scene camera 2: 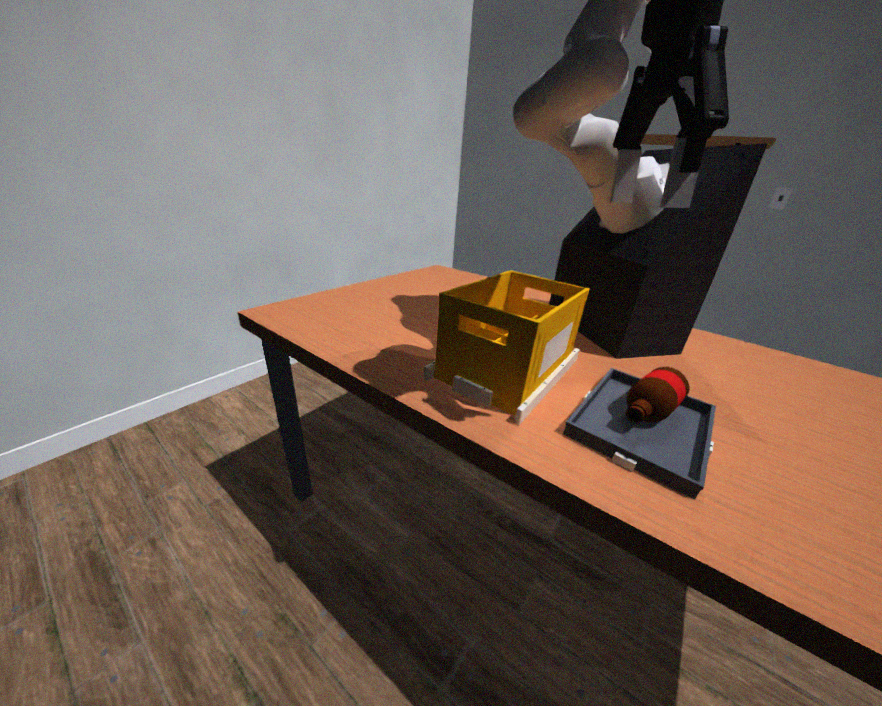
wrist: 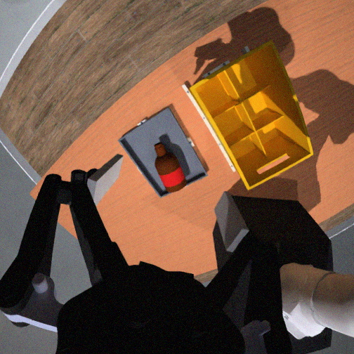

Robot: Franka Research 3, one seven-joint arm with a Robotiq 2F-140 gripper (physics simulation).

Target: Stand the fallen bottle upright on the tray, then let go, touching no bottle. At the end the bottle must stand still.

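Note:
A brown bottle with a red label [scene camera 2: 658,393] [wrist: 170,168] lies on its side on the dark grey tray [scene camera 2: 665,445] [wrist: 152,131]. In the scene view its neck points toward the tray's front left; in the wrist view the neck points up and the base lies by the tray's lower rim. My gripper [scene camera 2: 651,184] [wrist: 171,184] is open and empty. It hangs high above the table, well clear of the bottle, with its fingers pointing down.
A yellow crate with inner dividers [scene camera 2: 492,368] [wrist: 292,117] stands beside the tray, with pale strips along its base. A dark pedestal [scene camera 2: 662,294] [wrist: 300,225] stands behind, at the arm's base. The wooden table [scene camera 2: 331,316] [wrist: 125,227] has a dark front edge.

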